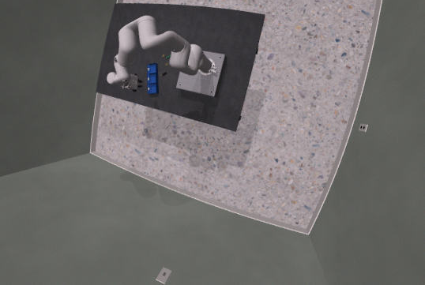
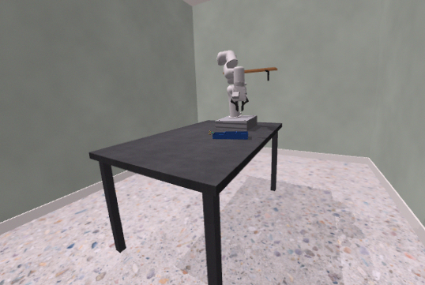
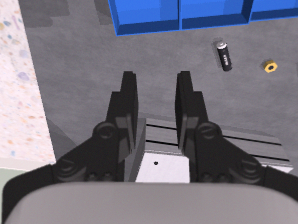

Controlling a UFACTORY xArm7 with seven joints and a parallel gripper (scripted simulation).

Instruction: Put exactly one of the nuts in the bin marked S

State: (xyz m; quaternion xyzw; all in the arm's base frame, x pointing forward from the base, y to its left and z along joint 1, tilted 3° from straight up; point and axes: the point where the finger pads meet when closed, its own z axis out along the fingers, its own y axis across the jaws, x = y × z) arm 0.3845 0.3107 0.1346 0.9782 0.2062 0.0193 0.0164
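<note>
Right now the green battery is 20 mm behind my hand, 280 mm to the right of it and 210 mm below it. Also, from my hand: black cylinder: 40 mm behind, 130 mm to the right, 210 mm below; blue bin: 40 mm ahead, 60 mm to the right, 190 mm below.
</note>
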